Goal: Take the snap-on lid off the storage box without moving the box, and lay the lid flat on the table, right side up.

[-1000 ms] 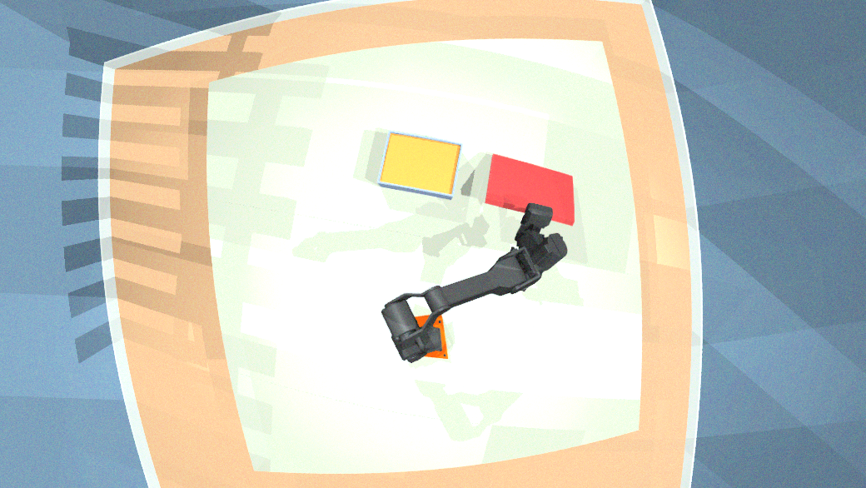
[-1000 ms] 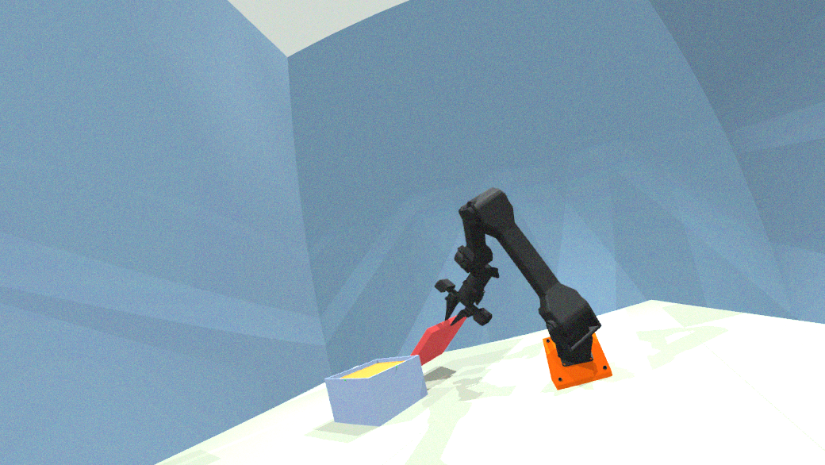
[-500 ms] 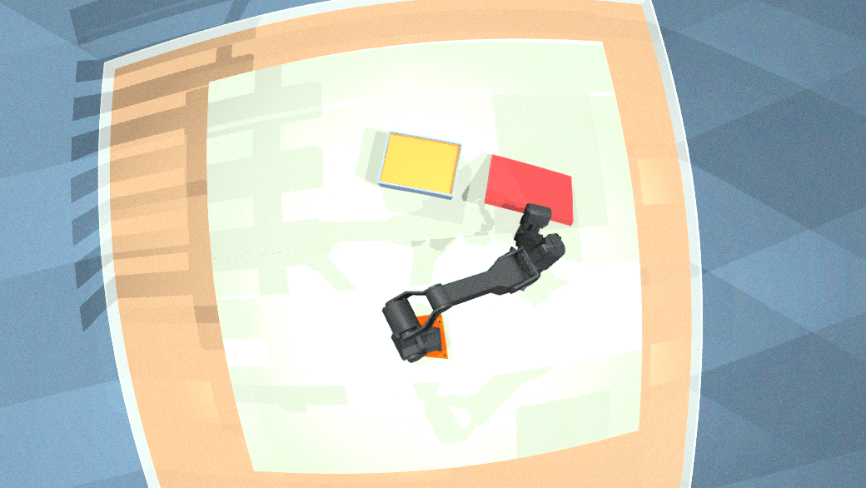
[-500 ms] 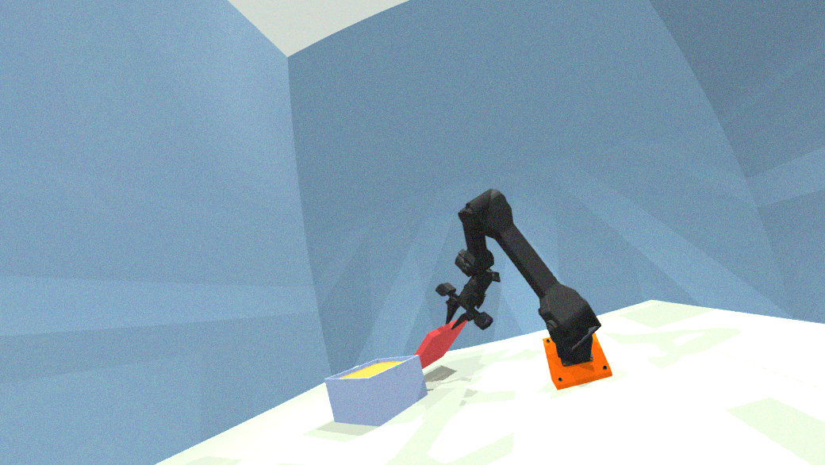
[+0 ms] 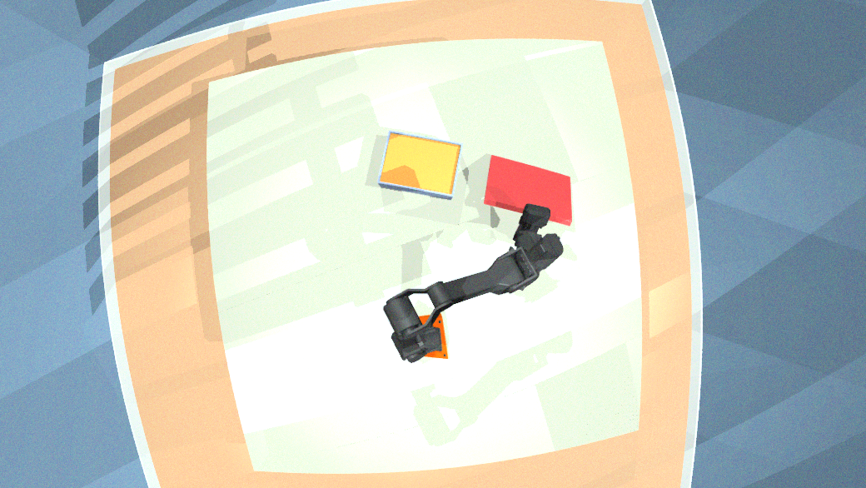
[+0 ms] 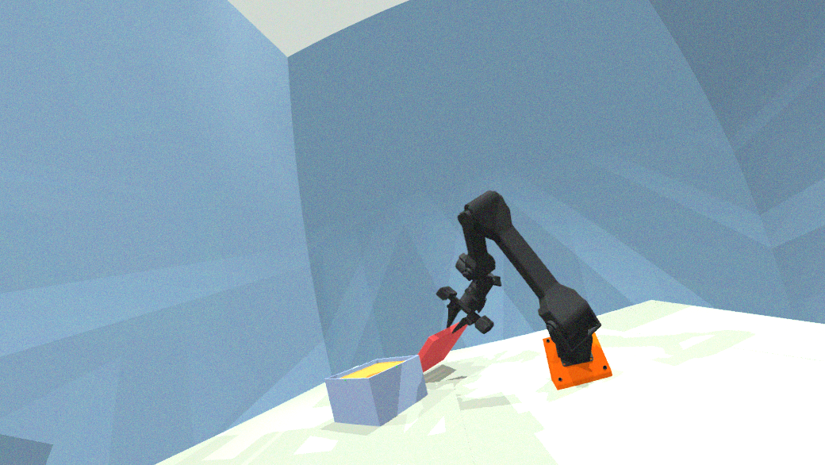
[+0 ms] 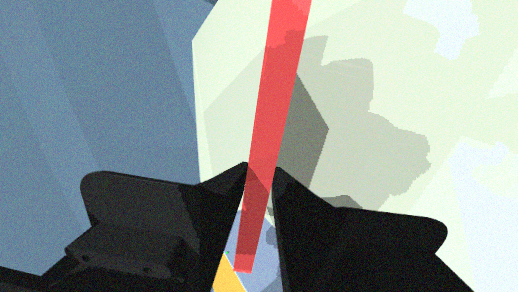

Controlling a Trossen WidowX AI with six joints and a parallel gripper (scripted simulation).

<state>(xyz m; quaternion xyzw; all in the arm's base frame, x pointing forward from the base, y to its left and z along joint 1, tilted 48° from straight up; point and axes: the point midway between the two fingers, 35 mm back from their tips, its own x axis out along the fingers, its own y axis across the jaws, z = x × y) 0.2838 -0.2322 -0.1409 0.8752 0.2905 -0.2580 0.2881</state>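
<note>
Now: gripper tip 60 mm short of the red lid, 30 mm to the left of it and 50 mm above it. From my gripper tip the other things lie so: storage box: 150 mm ahead, 260 mm to the left, 80 mm below.
</note>
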